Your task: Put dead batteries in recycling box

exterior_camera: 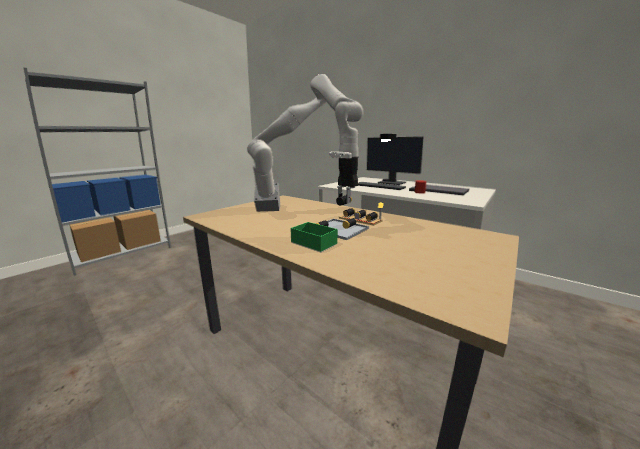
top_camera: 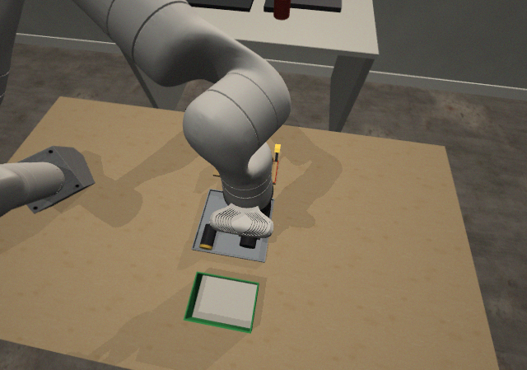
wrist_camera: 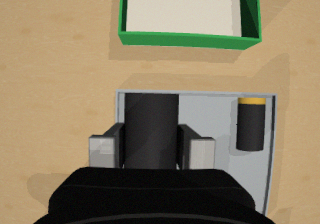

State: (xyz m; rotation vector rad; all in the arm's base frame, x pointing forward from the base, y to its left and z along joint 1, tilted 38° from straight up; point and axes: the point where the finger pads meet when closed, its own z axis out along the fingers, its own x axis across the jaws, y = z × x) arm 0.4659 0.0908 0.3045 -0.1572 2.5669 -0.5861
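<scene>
Right now the green recycling box is 140 mm to the right of my hand, 140 mm below it and 40 mm behind it. Round my hand: grey tray: 150 mm below, 60 mm behind, 50 mm to the left.
</scene>
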